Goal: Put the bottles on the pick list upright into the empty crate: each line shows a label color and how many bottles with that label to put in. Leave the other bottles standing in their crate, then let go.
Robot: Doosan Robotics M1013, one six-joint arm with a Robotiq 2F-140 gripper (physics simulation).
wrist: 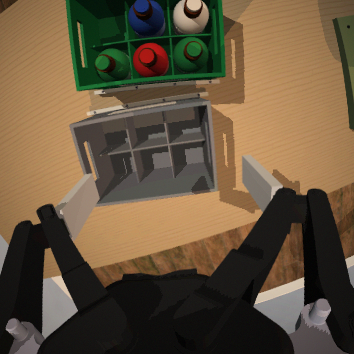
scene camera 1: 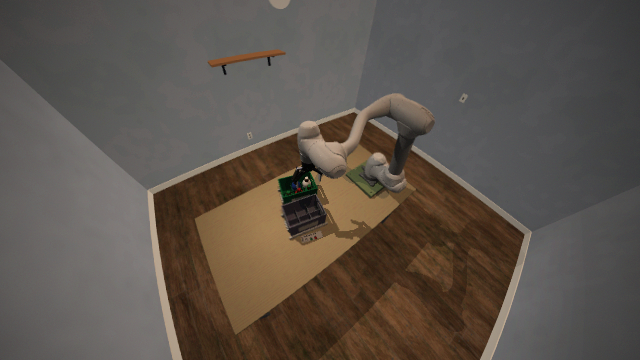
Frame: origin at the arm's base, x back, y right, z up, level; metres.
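Seen in the pictures: gripper, fingertip midpoint: [wrist: 167, 177] [scene camera 1: 308, 183]; arm's base at its link origin: [scene camera 1: 371, 176].
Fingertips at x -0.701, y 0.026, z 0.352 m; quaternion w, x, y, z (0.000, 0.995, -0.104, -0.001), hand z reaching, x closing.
Pixels of each thing's top centre, then the offset from my fingertips to it. Level surfaces: height alone.
- blue bottle at its top centre: [wrist: 141, 4] [scene camera 1: 295, 180] dx +0.027, dy +0.234, dz -0.229 m
- white bottle at its top centre: [wrist: 193, 2] [scene camera 1: 306, 177] dx +0.115, dy +0.207, dz -0.229 m
- red bottle at its top centre: [wrist: 146, 55] [scene camera 1: 298, 189] dx +0.005, dy +0.144, dz -0.229 m
- grey crate at its top centre: [wrist: 145, 158] [scene camera 1: 303, 209] dx -0.064, dy -0.035, dz -0.217 m
- pick list card at its top centre: [scene camera 1: 311, 236] dx -0.088, dy -0.180, dz -0.391 m
- wooden table at its surface level: dz -0.392 m
The green crate [scene camera 1: 281, 188] [wrist: 76, 60] holds a blue bottle [scene camera 1: 294, 186] [wrist: 146, 21], a white bottle [scene camera 1: 306, 184] [wrist: 191, 19], a red bottle [scene camera 1: 298, 190] [wrist: 151, 61] and two green bottles, one green bottle [wrist: 112, 66] left of the red one and another green bottle [wrist: 191, 56] right of it. They stand upright; one back compartment is empty. The grey crate [scene camera 1: 306, 226] [wrist: 213, 150] beside it has six empty compartments. The pick list card [scene camera 1: 311, 238] lies in front, too small to read fully. My gripper [scene camera 1: 308, 177] [wrist: 167, 177] is open and empty, above the crates.
Both crates stand close together on the wooden table [scene camera 1: 240, 260] [wrist: 35, 135]. The arm's green base plate [scene camera 1: 371, 188] [wrist: 346, 65] is to the right. A wooden wall shelf [scene camera 1: 247, 58] is high on the back wall.
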